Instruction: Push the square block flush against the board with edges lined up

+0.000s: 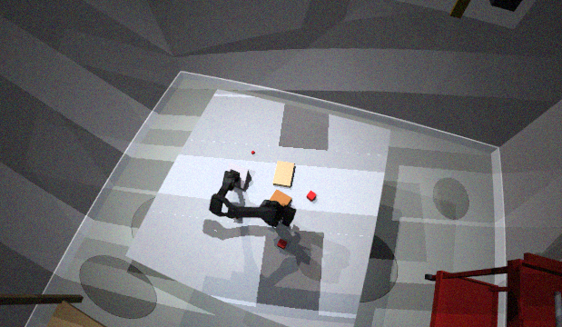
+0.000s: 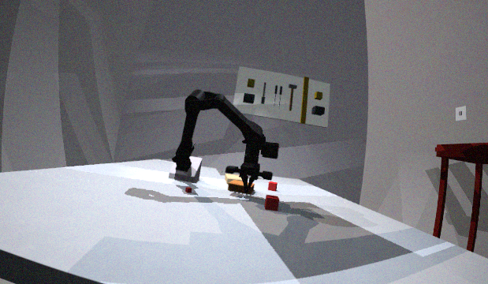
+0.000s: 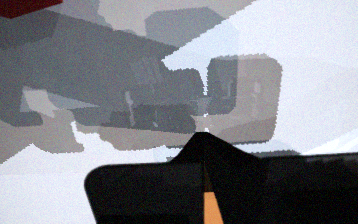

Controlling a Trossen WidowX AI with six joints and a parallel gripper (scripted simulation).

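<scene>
The orange square block is 20 mm behind my gripper tip, 80 mm to the left of it and 10 mm above it. Also, from my gripper tip: tan board (70 mm behind, 250 mm to the left, 10 mm above).
</scene>
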